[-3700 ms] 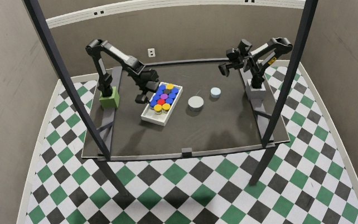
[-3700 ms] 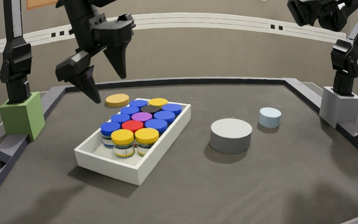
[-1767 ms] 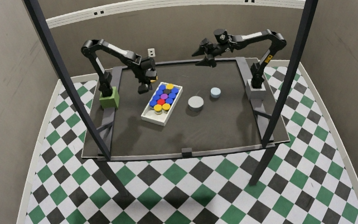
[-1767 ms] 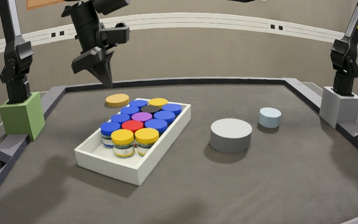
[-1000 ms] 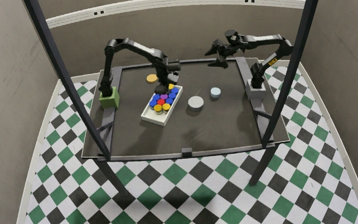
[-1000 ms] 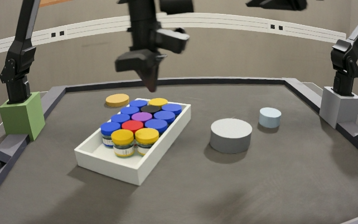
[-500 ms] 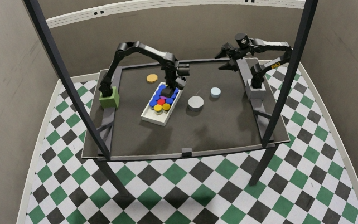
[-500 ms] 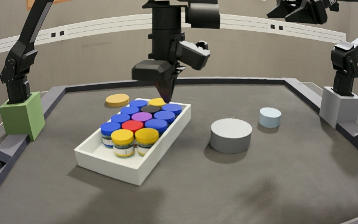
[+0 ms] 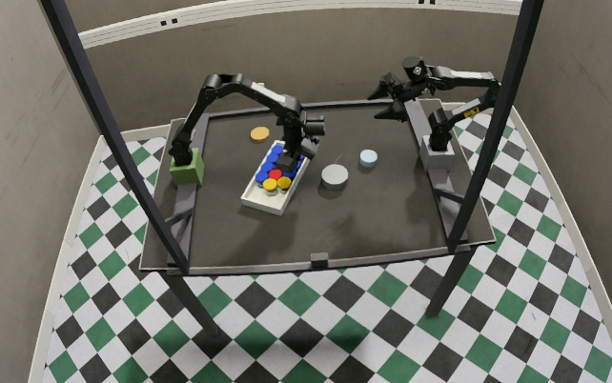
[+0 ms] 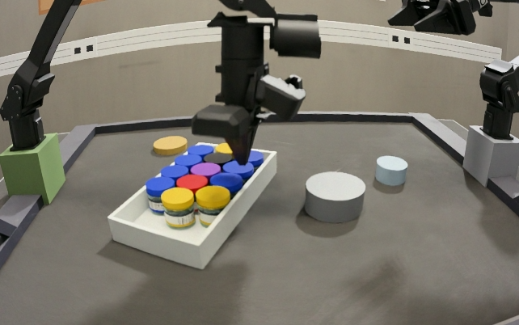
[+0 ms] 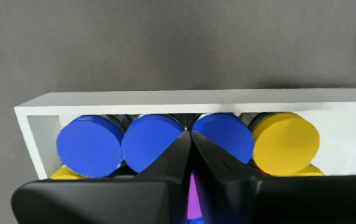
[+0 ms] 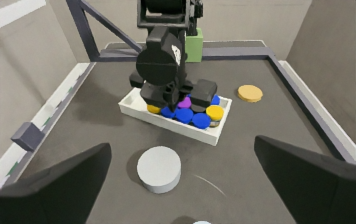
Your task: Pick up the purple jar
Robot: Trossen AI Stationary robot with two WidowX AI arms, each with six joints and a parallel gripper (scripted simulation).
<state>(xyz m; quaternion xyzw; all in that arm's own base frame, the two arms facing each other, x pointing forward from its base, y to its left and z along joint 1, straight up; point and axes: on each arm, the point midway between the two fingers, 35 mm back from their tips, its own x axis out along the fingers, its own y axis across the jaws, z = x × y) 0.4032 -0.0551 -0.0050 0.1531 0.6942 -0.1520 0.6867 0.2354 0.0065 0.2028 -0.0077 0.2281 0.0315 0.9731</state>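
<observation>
Right now my left hand is 2 cm short of the purple jar, 6 cm to the right of it and 7 cm above it. Round my left hand: red jar 2 cm behind, 7 cm to the left, 7 cm below; light blue cylinder 6 cm ahead, 26 cm to the right, 8 cm below; grey cylinder 2 cm behind, 13 cm to the right, 8 cm below.
</observation>
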